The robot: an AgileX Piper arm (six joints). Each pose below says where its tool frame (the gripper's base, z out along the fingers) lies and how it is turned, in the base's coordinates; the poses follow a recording.
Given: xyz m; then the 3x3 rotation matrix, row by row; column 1 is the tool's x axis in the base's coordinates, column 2 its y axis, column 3 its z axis. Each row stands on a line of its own.
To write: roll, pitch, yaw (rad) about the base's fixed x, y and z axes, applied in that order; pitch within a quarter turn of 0, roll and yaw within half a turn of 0; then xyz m. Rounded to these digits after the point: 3 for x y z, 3 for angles.
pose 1, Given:
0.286 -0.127 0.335
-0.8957 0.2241 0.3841
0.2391 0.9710 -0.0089
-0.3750 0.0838 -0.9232
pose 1, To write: 3.051 0.384 2.881 0.286 -0.127 0.335
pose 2, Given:
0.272 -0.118 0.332
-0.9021 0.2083 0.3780
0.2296 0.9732 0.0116
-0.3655 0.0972 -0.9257
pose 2, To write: 3.037 0.374 2.892 0.272 -0.118 0.332
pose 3, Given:
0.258 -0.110 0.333
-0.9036 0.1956 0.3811
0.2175 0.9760 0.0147
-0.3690 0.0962 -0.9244
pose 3, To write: 3.038 0.378 2.905 0.258 -0.110 0.333
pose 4, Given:
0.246 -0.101 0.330
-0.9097 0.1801 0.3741
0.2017 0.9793 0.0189
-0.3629 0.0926 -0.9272
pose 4, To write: 3.042 0.371 2.923 0.246 -0.101 0.330
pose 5, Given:
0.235 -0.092 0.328
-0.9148 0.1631 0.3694
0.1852 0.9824 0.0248
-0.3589 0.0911 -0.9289
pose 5, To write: 3.044 0.367 2.942 0.235 -0.092 0.328
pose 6, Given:
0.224 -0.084 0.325
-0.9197 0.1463 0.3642
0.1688 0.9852 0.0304
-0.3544 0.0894 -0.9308
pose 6, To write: 3.046 0.362 2.960 0.224 -0.084 0.325
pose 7, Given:
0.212 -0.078 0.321
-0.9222 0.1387 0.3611
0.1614 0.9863 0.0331
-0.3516 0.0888 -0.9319
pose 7, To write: 3.047 0.359 2.968 0.212 -0.078 0.321
